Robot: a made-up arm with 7 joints. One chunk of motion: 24 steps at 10 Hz.
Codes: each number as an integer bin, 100 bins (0 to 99) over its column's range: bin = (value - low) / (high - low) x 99, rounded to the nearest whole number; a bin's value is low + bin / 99 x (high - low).
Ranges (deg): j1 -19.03..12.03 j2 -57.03..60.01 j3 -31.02..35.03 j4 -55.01..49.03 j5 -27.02..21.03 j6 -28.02..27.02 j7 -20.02..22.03
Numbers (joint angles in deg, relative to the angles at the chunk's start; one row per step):
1: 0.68 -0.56 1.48 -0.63 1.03 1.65 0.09
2: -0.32 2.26 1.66 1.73 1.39 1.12 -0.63
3: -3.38 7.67 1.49 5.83 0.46 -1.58 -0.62
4: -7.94 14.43 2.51 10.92 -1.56 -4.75 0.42
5: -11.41 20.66 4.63 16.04 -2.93 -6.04 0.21
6: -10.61 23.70 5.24 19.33 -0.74 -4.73 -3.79
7: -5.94 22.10 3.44 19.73 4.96 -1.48 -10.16
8: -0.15 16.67 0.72 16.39 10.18 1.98 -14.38
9: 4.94 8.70 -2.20 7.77 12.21 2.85 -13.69
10: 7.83 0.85 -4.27 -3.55 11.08 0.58 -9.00
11: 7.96 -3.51 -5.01 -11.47 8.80 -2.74 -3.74
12: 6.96 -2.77 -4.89 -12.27 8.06 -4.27 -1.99
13: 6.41 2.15 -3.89 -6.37 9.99 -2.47 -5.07
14: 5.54 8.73 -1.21 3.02 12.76 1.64 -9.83
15: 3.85 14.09 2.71 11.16 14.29 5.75 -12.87
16: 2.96 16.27 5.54 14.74 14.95 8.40 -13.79
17: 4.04 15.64 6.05 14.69 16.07 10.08 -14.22
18: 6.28 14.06 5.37 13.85 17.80 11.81 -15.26
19: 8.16 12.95 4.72 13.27 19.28 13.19 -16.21
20: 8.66 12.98 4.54 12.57 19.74 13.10 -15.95
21: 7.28 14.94 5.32 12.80 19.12 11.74 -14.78
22: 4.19 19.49 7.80 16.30 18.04 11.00 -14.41
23: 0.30 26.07 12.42 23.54 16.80 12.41 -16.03
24: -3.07 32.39 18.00 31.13 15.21 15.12 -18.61
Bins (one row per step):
1: 63 48 49 52 58 53 47
2: 60 50 49 54 59 52 46
3: 50 55 49 58 57 48 46
4: 35 60 50 63 52 42 48
5: 24 66 53 68 50 40 48
6: 27 68 54 71 54 42 38
7: 42 67 52 71 66 48 23
8: 60 62 48 68 77 54 13
9: 76 56 43 60 81 56 15
10: 86 49 40 49 78 51 26
11: 86 45 39 41 74 45 38
12: 83 46 39 41 72 43 42
13: 81 50 41 46 76 46 35
14: 78 56 45 55 82 53 24
15: 73 60 51 63 85 61 17
16: 70 62 55 66 86 66 15
17: 74 61 56 66 89 69 14
18: 81 60 55 66 92 72 11
19: 87 59 54 65 95 74 9
20: 88 59 53 64 96 74 10
21: 84 61 54 65 95 72 12
22: 74 65 58 68 93 70 13
23: 62 70 65 75 90 73 9
24: 51 76 73 82 87 78 3

